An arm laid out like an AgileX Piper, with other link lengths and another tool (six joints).
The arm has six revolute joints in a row. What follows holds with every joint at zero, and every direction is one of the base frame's. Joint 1 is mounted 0.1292 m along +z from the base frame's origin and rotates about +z. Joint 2 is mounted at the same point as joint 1 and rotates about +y. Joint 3 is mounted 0.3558 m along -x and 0.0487 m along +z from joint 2 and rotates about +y. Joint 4 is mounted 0.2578 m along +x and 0.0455 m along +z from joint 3 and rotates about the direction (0.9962, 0, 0.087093). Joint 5 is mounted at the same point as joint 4 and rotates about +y. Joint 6 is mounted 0.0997 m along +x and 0.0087 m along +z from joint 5 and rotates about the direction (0.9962, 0, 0.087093). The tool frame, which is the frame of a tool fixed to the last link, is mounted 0.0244 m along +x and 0.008 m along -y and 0.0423 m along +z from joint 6; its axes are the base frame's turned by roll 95.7, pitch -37.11 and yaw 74.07 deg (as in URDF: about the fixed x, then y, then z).
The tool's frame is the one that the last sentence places.
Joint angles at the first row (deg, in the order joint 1, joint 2, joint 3, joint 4, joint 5, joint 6):
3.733 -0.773 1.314 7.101 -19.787 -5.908
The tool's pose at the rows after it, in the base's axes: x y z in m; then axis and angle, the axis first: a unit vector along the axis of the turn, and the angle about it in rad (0 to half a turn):
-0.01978 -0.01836 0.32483 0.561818 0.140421 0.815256 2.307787
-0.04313 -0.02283 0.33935 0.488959 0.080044 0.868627 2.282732
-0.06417 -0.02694 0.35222 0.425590 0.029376 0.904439 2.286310
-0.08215 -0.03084 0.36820 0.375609 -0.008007 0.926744 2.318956
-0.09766 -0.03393 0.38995 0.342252 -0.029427 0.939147 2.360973
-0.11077 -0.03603 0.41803 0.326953 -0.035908 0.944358 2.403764
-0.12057 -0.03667 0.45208 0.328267 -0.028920 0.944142 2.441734
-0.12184 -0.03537 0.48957 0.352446 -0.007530 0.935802 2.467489
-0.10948 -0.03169 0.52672 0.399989 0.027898 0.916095 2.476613
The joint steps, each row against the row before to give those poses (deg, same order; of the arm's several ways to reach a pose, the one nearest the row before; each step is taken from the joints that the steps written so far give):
-0.001 -0.016 -0.017 0.226 -13.058 0.025
0.000 -0.021 -0.388 0.425 -11.016 0.337
0.004 -0.018 -1.400 0.435 -7.712 1.109
-0.001 -0.022 -3.018 0.419 -3.680 2.026
-0.004 0.005 -4.836 0.369 0.618 1.964
0.002 0.503 -6.416 0.311 4.191 1.639
0.002 1.561 -7.637 0.094 6.642 1.343
-0.001 2.965 -8.165 0.014 8.769 0.662
-0.002 4.460 -7.909 -0.008 10.168 -0.322

